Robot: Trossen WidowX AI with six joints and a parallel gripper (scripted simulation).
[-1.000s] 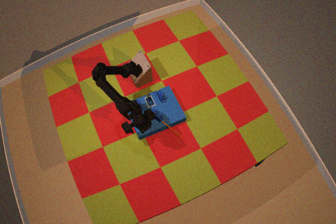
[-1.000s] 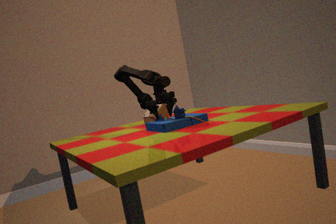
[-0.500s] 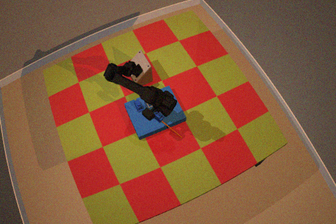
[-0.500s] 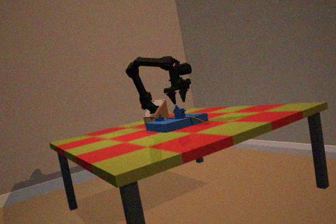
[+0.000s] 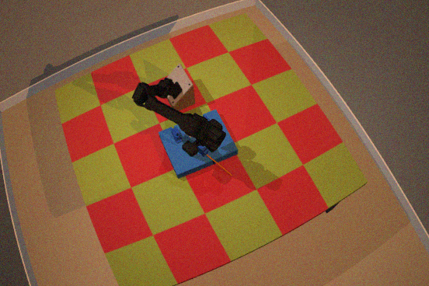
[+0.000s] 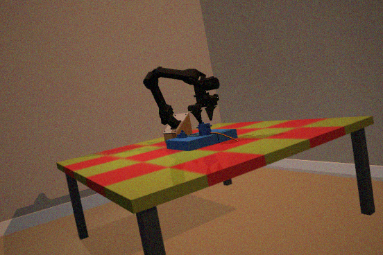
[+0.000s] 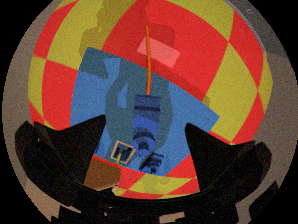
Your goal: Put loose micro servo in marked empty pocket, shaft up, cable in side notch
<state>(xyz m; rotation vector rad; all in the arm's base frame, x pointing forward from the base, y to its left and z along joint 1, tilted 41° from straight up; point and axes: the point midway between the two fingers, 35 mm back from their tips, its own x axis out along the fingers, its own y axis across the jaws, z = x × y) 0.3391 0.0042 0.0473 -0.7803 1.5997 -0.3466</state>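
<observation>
Now: the blue deck 3 cm behind my gripper tip and 9 cm below it.
</observation>
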